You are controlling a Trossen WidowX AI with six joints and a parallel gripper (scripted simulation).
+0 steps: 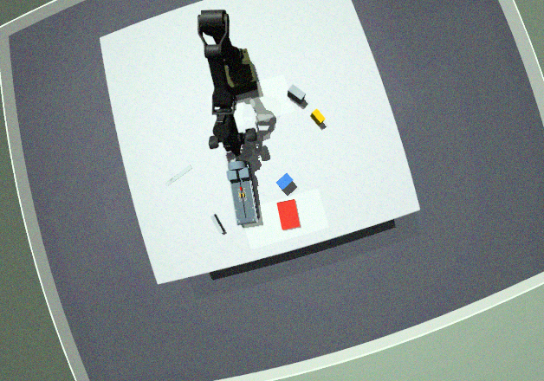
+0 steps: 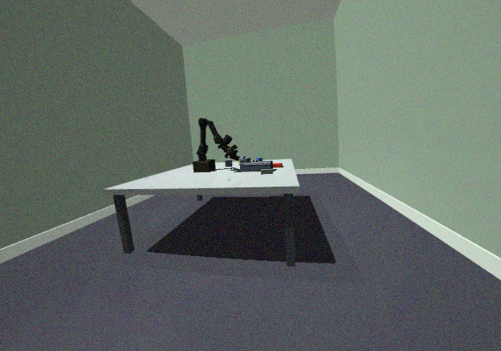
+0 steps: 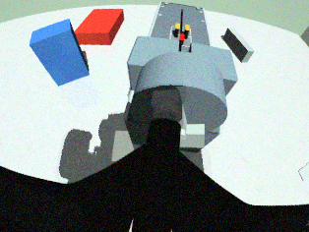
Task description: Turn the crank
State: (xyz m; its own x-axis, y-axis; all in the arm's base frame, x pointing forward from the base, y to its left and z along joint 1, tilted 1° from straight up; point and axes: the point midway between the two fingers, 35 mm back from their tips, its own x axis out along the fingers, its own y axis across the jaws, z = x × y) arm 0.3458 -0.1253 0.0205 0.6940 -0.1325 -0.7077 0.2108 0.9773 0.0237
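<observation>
My gripper tip is 13 cm short of the red pointer, 4 cm to the left of it and 1 cm above it. The rest, counted from my gripper tip: blue block 17 cm ahead, 14 cm to the left, 5 cm below; crank handle 2 cm behind, 3 cm above; pale strip 3 cm behind, 30 cm to the right, 9 cm below.
</observation>
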